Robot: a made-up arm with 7 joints. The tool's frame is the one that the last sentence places. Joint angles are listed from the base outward.
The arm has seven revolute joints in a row. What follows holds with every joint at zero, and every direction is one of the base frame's. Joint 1 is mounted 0.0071 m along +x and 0.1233 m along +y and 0.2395 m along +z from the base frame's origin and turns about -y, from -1.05 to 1.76 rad. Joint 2 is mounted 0.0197 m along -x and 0.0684 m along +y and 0.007 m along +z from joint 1 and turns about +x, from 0.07 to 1.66 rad. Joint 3 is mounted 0.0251 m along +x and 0.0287 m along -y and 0.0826 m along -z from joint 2 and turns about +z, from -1.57 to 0.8 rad. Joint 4 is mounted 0.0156 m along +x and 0.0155 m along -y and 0.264 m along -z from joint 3 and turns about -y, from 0.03 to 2.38 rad. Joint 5 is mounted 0.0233 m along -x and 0.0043 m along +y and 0.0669 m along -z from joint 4 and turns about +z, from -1.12 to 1.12 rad. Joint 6 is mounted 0.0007 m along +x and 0.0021 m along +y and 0.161 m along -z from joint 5 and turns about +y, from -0.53 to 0.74 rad. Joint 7 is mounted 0.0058 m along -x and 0.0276 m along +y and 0.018 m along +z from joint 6 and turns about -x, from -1.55 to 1.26 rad. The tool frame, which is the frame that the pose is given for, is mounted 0.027 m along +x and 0.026 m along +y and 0.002 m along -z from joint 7; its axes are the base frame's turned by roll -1.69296, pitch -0.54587 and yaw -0.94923 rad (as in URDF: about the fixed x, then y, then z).
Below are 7 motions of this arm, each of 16 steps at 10 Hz.
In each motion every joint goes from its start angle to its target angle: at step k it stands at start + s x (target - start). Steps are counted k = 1, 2, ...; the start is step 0. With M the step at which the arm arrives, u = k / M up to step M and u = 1 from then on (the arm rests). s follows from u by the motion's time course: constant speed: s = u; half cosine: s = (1 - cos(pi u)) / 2; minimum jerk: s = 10 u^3 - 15 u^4 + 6 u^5.
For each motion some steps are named. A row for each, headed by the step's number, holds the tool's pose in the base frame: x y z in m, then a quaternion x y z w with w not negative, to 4 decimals.
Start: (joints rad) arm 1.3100 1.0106 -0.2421 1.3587 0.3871 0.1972 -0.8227
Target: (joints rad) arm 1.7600 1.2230 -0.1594 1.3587 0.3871 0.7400 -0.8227
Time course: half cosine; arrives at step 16
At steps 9, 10, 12, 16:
9: 0.1863 0.5429 0.4684 0.3592 -0.4064 -0.3404 0.7681
10: 0.1675 0.5468 0.4773 0.3511 -0.4137 -0.3209 0.7763
12: 0.1341 0.5533 0.4899 0.3344 -0.4277 -0.2878 0.7890
16: 0.1031 0.5588 0.4982 0.3166 -0.4419 -0.2586 0.7985

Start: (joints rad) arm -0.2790 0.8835 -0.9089 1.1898 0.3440 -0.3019 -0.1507
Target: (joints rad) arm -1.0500 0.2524 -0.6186 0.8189 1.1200 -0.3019 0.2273
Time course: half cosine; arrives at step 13
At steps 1, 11, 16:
1: 0.0474 0.4393 -0.1875 -0.4063 0.2407 -0.8333 0.2875
11: -0.3705 0.2653 -0.1524 -0.8124 -0.0651 -0.3504 0.4616
16: -0.3940 0.2502 -0.1345 -0.8185 -0.0818 -0.3101 0.4767

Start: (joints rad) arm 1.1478 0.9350 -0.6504 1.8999 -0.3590 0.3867 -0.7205
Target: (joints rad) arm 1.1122 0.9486 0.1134 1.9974 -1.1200 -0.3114 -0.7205
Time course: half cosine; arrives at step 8
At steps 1, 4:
1: 0.3061 0.3226 0.3036 0.6468 -0.0644 -0.5379 0.5368
4: 0.2631 0.3528 0.3267 0.8257 -0.0857 -0.3332 0.4470

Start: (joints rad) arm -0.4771 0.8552 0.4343 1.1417 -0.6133 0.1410 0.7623
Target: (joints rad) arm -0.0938 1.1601 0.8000 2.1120 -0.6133 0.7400 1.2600
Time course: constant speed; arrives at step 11
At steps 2, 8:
2: 0.1475 0.5604 0.0170 -0.3921 0.5199 -0.6124 0.4483
8: 0.1912 0.4948 0.2058 -0.1974 0.4597 -0.6668 0.5524

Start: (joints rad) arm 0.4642 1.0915 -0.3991 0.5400 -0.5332 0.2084 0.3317
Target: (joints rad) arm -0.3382 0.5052 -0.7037 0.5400 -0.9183 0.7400 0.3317
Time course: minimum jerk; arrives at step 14
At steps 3, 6, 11, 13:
3: 0.2741 0.6141 0.0100 -0.3047 0.6156 -0.4767 0.5485
6: 0.2235 0.5390 -0.1314 -0.3757 0.7184 -0.4132 0.4147
11: -0.0052 0.3586 -0.2926 -0.4129 0.8457 -0.3065 0.1426
13: -0.0385 0.3351 -0.2984 -0.4109 0.8544 -0.2978 0.1115

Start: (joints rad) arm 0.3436 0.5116 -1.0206 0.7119 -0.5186 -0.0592 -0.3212
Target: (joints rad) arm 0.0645 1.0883 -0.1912 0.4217 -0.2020 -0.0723 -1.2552
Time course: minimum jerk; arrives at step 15
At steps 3, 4, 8, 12, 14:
3: 0.2750 0.3197 -0.1825 0.0108 0.5061 -0.8095 0.2976
4: 0.2683 0.3473 -0.1777 0.0166 0.5041 -0.7910 0.3464
8: 0.2019 0.5178 -0.1132 0.1210 0.4907 -0.5853 0.6341
12: 0.1348 0.6236 -0.0211 0.2780 0.4586 -0.3285 0.7775
14: 0.1257 0.6354 -0.0059 0.3035 0.4508 -0.2877 0.7886

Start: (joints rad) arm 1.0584 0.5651 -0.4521 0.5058 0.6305 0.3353 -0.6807
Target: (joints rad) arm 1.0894 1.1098 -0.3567 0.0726 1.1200 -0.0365 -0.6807
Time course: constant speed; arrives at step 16
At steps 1, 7, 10, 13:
1: 0.4500 0.4796 0.1066 -0.1805 -0.1582 -0.4798 0.8439
7: 0.3649 0.5847 0.1081 -0.1512 -0.2565 -0.3453 0.8900
10: 0.3138 0.6261 0.1119 -0.1226 -0.3076 -0.2716 0.9037
13: 0.2590 0.6593 0.1171 -0.0853 -0.3579 -0.1945 0.9093

